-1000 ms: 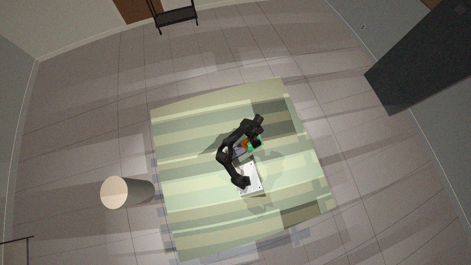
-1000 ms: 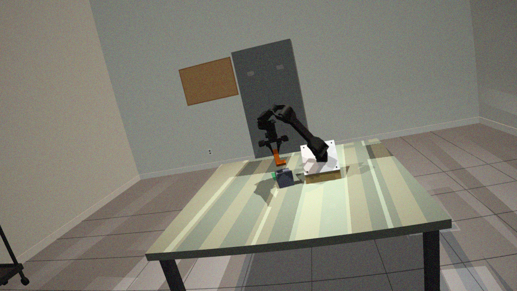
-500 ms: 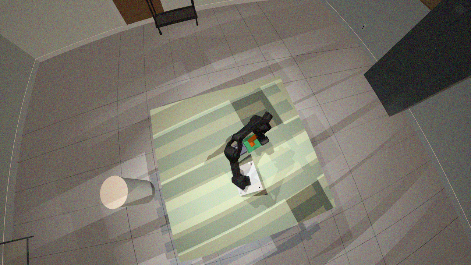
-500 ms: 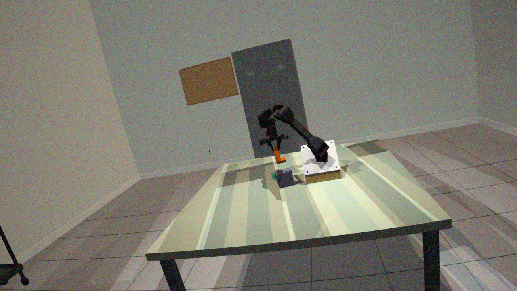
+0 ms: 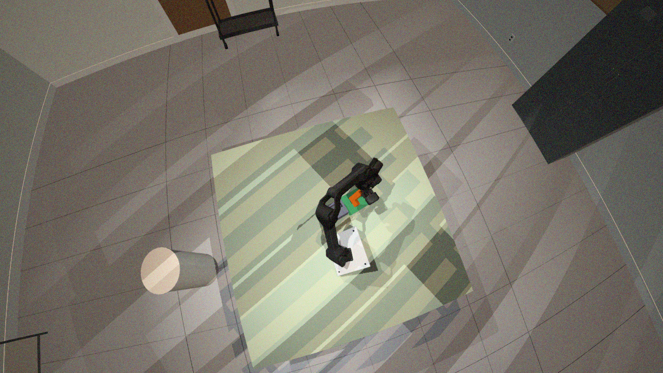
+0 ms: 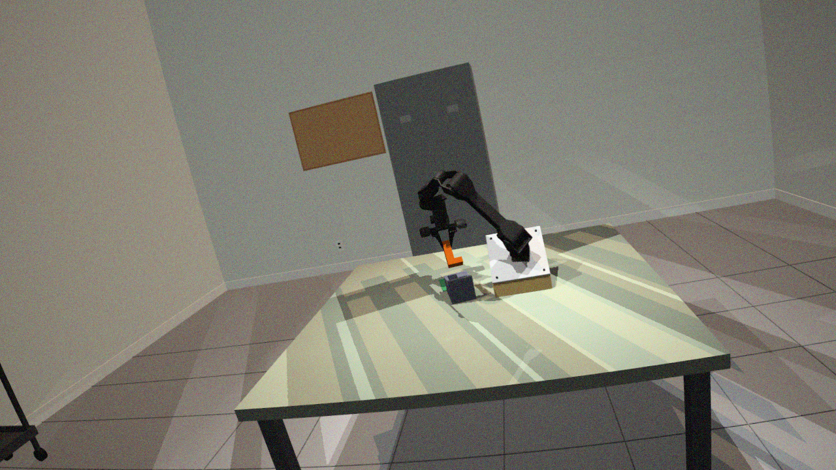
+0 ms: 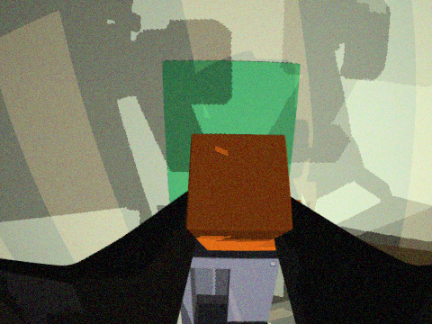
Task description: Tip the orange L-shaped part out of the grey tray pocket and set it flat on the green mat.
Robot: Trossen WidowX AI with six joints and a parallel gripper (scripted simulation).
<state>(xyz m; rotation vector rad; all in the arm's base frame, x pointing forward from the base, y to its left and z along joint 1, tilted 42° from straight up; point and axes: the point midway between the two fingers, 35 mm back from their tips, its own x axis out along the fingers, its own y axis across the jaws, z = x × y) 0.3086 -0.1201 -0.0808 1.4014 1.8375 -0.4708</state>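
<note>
Right now my gripper tip is 1 cm past the green mat, 2 cm to the right of it and 16 cm above it. Also, from my gripper tip: orange L-shaped part: 2 cm behind, 2 cm to the left, 3 cm below.
</note>
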